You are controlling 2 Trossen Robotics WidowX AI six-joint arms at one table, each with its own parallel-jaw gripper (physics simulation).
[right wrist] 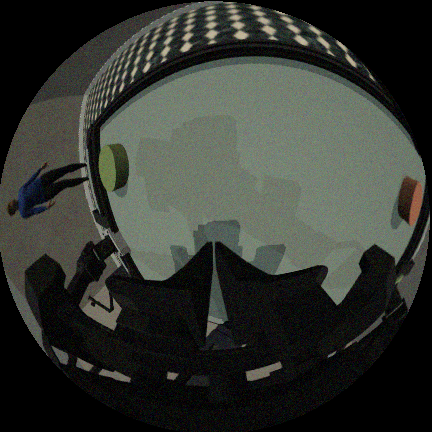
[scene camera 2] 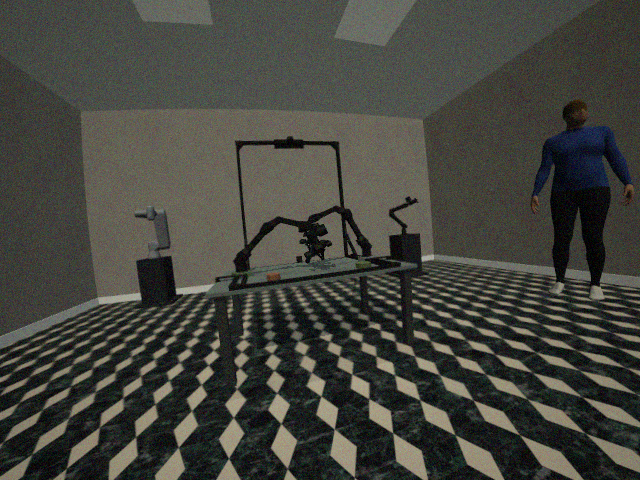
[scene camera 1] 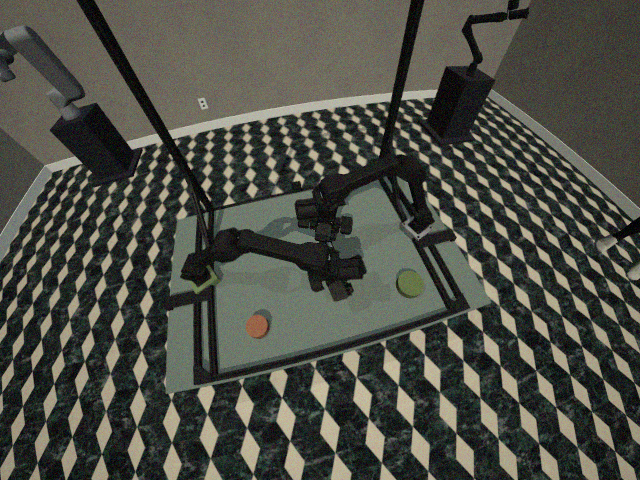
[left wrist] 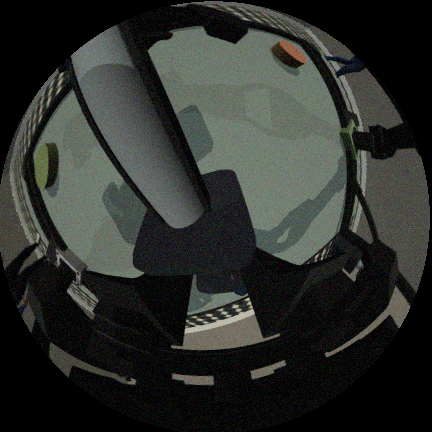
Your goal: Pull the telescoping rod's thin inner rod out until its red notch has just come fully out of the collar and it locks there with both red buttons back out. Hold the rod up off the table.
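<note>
The telescoping rod's thick grey outer tube point(left wrist: 132, 132) runs up and to the left in the left wrist view, ending in a dark collar block point(left wrist: 201, 238). My left gripper point(left wrist: 213, 244) point(scene camera 1: 325, 230) is shut on the rod at the collar end and holds it above the table point(scene camera 1: 294, 329). My right gripper point(right wrist: 212, 246) point(scene camera 1: 334, 286) is a little in front of the left one over the middle of the table, with its fingers shut together. I cannot make out the thin inner rod, the red notch or the red buttons in any view.
A green disc point(scene camera 1: 410, 284) point(left wrist: 45, 165) point(right wrist: 112, 167) lies at the table's right and an orange disc point(scene camera 1: 257, 327) point(left wrist: 288, 53) point(right wrist: 411, 200) at the front left. A black frame point(scene camera 1: 328, 350) edges the table, with tall posts at the back. A person point(scene camera 2: 549, 190) stands far off.
</note>
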